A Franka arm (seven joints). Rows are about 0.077 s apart.
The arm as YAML. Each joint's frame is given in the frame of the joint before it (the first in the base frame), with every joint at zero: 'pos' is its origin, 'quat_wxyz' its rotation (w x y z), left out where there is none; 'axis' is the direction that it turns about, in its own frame. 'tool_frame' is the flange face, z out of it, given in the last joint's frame.
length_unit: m
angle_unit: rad
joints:
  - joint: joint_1
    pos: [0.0, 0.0, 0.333]
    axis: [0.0, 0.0, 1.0]
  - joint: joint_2
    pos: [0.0, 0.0, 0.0]
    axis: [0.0, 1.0, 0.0]
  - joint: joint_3
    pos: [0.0, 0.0, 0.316]
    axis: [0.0, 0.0, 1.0]
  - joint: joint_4
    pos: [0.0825, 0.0, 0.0]
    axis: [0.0, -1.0, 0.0]
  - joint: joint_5
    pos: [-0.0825, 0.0, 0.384]
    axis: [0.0, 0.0, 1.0]
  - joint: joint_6
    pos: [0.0, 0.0, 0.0]
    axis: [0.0, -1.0, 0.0]
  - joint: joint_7
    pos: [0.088, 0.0, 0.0]
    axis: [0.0, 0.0, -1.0]
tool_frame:
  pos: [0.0, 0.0, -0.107]
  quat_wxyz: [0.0, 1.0, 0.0, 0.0]
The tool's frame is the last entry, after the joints.
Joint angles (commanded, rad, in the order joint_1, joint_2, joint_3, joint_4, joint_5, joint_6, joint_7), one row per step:
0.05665 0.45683 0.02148 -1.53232 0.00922 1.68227 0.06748
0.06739 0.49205 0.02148 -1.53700 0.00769 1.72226 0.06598
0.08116 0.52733 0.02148 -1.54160 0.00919 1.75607 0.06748
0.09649 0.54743 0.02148 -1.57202 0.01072 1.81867 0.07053
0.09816 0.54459 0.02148 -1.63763 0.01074 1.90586 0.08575
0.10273 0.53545 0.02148 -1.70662 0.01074 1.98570 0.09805
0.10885 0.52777 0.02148 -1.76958 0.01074 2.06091 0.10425
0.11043 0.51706 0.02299 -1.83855 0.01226 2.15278 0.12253
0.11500 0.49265 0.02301 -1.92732 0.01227 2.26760 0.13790
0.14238 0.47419 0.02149 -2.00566 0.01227 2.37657 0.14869
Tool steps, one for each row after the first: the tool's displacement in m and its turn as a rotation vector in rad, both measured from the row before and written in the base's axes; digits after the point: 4 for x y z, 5 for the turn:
0.0045 0.0072 -0.0229 -0.00039 -0.00016 0.01217
0.0025 0.0094 -0.0234 0.00083 0.00621 0.01109
-0.0010 0.0102 -0.0229 0.00175 -0.01188 0.01077
-0.0065 0.0005 -0.0210 -0.00206 -0.02449 -0.01395
-0.0097 0.0020 -0.0181 -0.00155 -0.02005 -0.00810
-0.0099 0.0028 -0.0162 0.00030 -0.01991 -0.00064
-0.0104 0.0007 -0.0150 0.00124 -0.03333 -0.01701
-0.0143 0.0010 -0.0119 0.00246 -0.05023 -0.01180
-0.0154 0.0134 -0.0108 0.00379 -0.04882 0.01416

